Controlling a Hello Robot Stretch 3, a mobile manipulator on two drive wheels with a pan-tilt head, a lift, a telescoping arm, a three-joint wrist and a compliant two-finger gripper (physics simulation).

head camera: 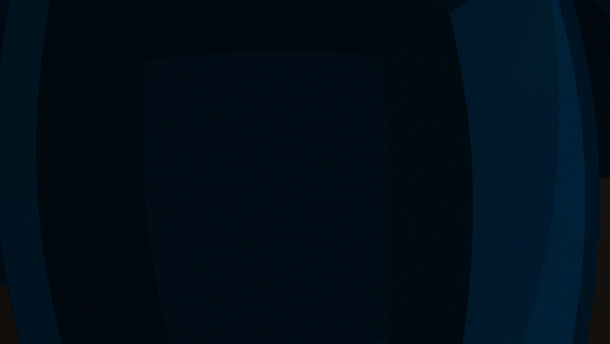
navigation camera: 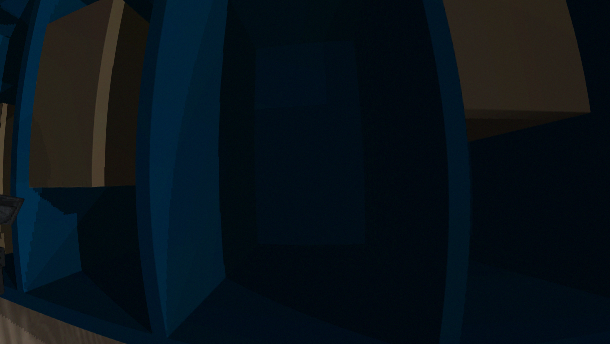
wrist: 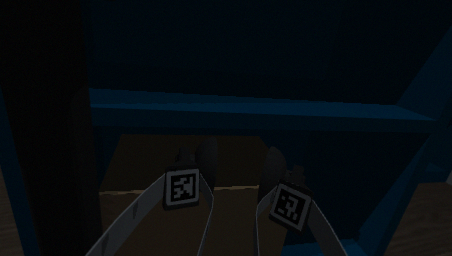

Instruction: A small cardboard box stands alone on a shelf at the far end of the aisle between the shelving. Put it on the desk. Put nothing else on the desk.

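Frame: origin at the robot's base, x right, y ahead, z up, level; metres.
Seen in the pictures: gripper, fingertip midpoint: point(wrist: 239, 161).
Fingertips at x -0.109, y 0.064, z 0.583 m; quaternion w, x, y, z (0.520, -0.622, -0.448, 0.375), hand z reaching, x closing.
Note:
A point is followed by its place in that frame.
My gripper point(wrist: 239, 161) @(x -0.109, y 0.064, z 0.583 m) is open in the wrist view, with its two dark fingertips apart and no thing held between them. Behind the fingers is a large brown cardboard box point(wrist: 182, 150) with a pale strip across it, in a blue shelf compartment. I cannot tell how far the fingers are from it. Part of the dark gripper or wrist shows at the left edge of the navigation view. The small lone cardboard box and the desk cannot be made out in these views.
Blue shelving point(head camera: 570, 200) @(x 0.266, y 0.049, z 0.991 m) point(navigation camera: 160, 200) @(x 0.266, y 0.031, z 0.991 m) point(wrist: 250, 115) fills much of all three views, very close and dark. Large brown boxes sit at the left point(navigation camera: 70, 110) @(x 0.263, y 0.224, z 0.711 m) and upper right point(navigation camera: 520, 60) @(x 0.263, y 0.238, z 1.586 m) in the navigation view. Wooden floor point(navigation camera: 30, 327) @(x 0.418, y -0.560, z 0.000 m) point(wrist: 425, 215) @(x -0.608, y 1.157, z 0.000 m) shows at the edges.

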